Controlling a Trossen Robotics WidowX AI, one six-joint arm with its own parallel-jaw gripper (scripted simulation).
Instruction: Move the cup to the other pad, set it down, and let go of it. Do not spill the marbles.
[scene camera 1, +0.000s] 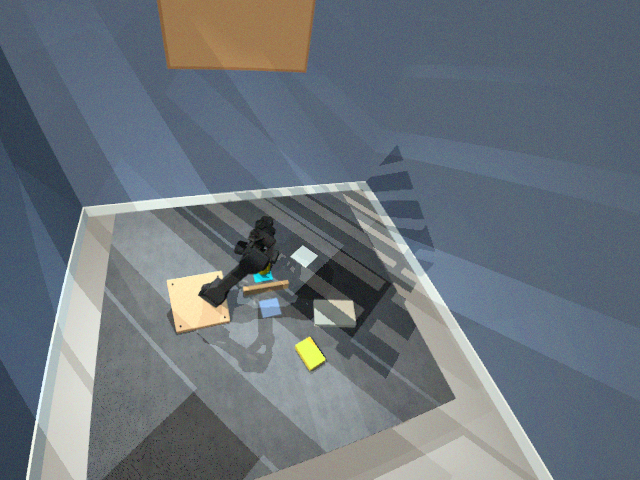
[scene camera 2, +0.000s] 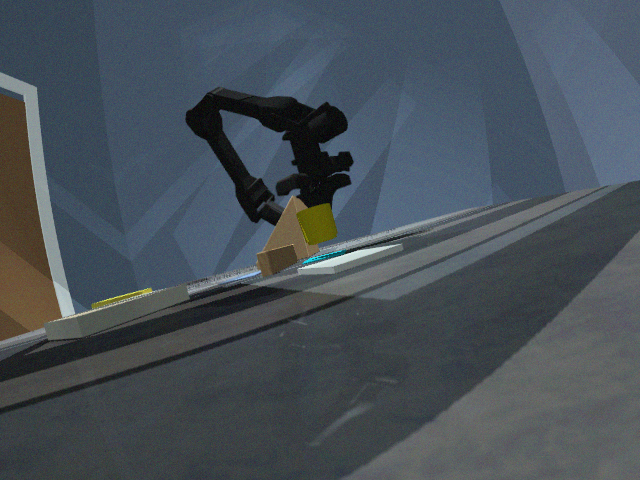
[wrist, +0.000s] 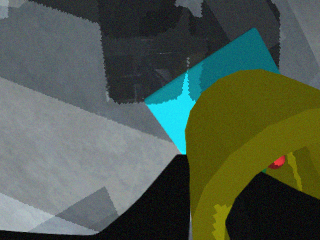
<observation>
I see my gripper (scene camera 2: 326, 223), a yellow cup (scene camera 2: 317, 223), a white tile (scene camera 2: 335, 265), a wooden bar (scene camera 2: 272, 261) and a cyan pad (wrist: 171, 104).
The yellow cup shows as well in the wrist view (wrist: 244, 122). My gripper also shows in the wrist view (wrist: 199, 163). The wrist view misses the white tile: it is out of frame.
</observation>
